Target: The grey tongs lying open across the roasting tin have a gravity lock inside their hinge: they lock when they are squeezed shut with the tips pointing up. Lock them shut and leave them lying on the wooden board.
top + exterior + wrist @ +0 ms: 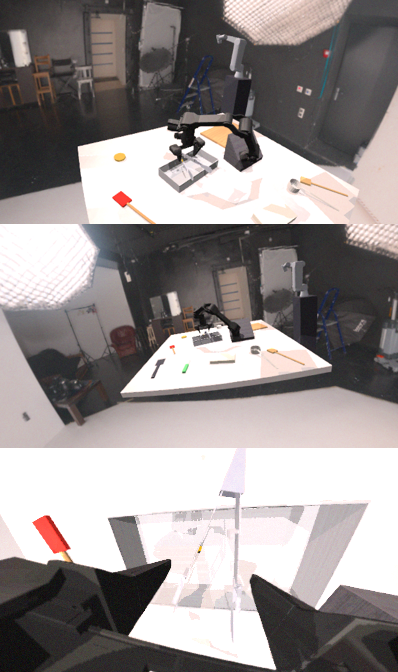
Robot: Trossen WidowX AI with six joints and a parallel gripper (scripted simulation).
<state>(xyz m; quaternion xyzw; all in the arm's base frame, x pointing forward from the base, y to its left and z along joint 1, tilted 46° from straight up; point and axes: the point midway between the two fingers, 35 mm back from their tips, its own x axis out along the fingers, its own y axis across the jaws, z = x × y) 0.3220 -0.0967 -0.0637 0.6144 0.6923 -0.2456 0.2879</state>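
My gripper tip is 6 cm above the grey roasting tin, 1 cm to the right of it and 1 cm past it. The rest, counted from my gripper tip: yellow disc: 32 cm ahead, 25 cm to the right, 8 cm below; beige block: 48 cm to the left, 19 cm behind, 7 cm below; red spatula: 34 cm ahead, 13 cm to the left, 8 cm below.
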